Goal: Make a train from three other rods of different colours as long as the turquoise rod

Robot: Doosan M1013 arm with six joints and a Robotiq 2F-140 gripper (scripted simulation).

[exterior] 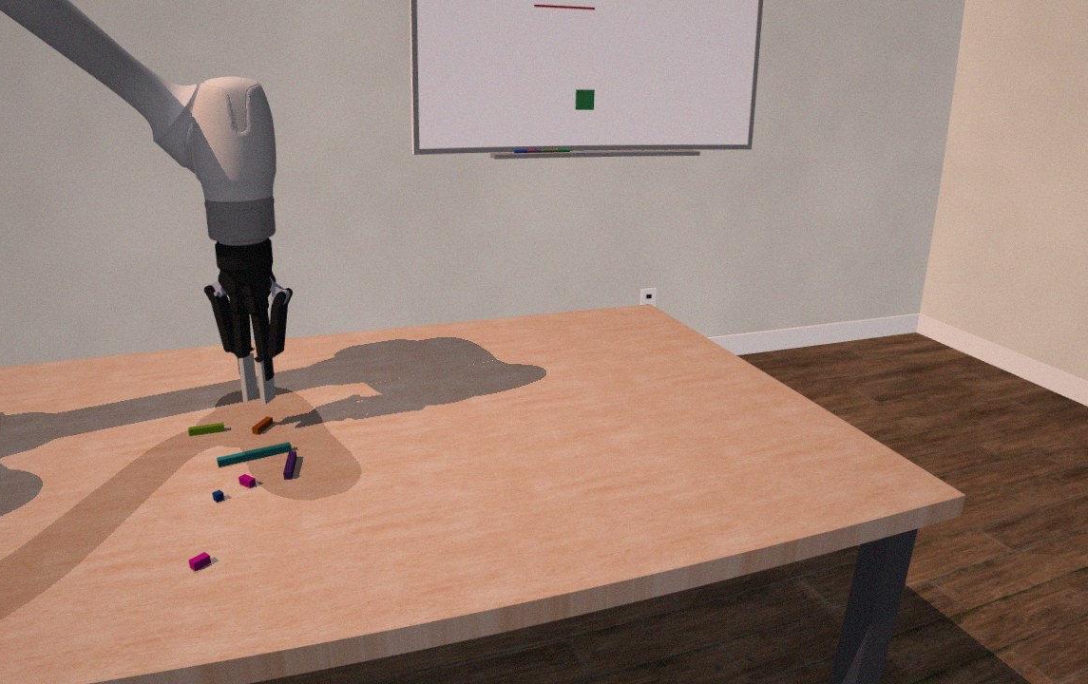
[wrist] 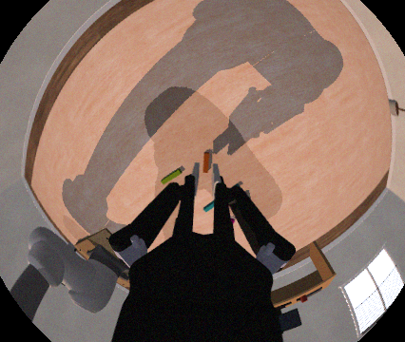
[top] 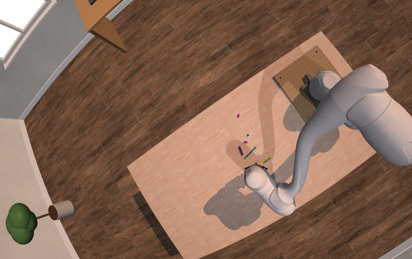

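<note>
The orange rod lies 70 mm below my hand. Also, from my hand: purple rod: 20 mm ahead, 140 mm to the right, 70 mm below; turquoise rod: 20 mm behind, 90 mm to the right, 70 mm below; lime rod: 80 mm behind, 20 mm to the left, 70 mm below.
</note>
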